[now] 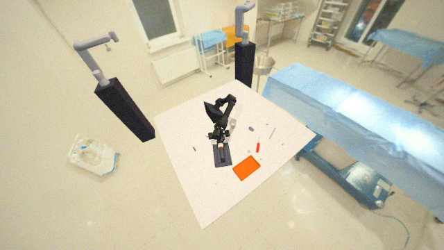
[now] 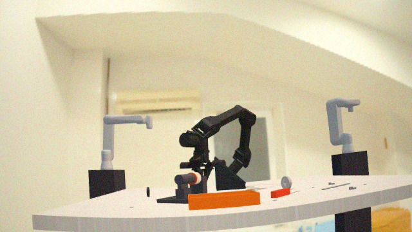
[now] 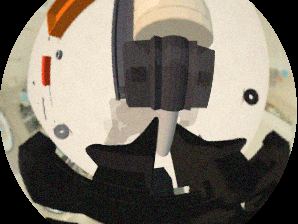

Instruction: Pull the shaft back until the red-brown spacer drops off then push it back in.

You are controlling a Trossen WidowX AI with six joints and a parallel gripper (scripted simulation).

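Now: the grey shaft 80 mm ahead of my gripper tip, 20 mm to the right of it and 30 mm above it. From my gripper tip the other things lie so: round grey disc 20 mm ahead, 340 mm to the left, 20 mm below; red-brown spacer 110 mm ahead, 30 mm to the right, 30 mm above; small black ring 30 mm behind, 250 mm to the right, 20 mm below.
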